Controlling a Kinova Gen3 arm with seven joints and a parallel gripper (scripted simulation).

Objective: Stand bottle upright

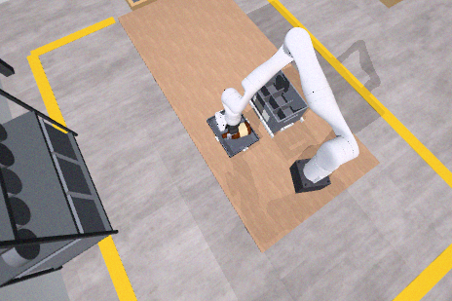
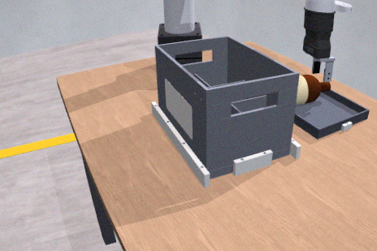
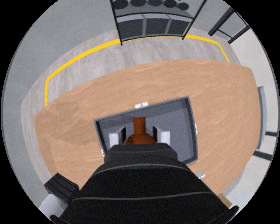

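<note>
Right now my hand is 1 cm past the brown bottle, 5 cm to the left of it and 5 cm above it. Round my hand: dark grey tray (2 cm ahead, 5 cm to the right, 7 cm below); then dark grey crate (4 cm ahead, 32 cm to the right).
</note>
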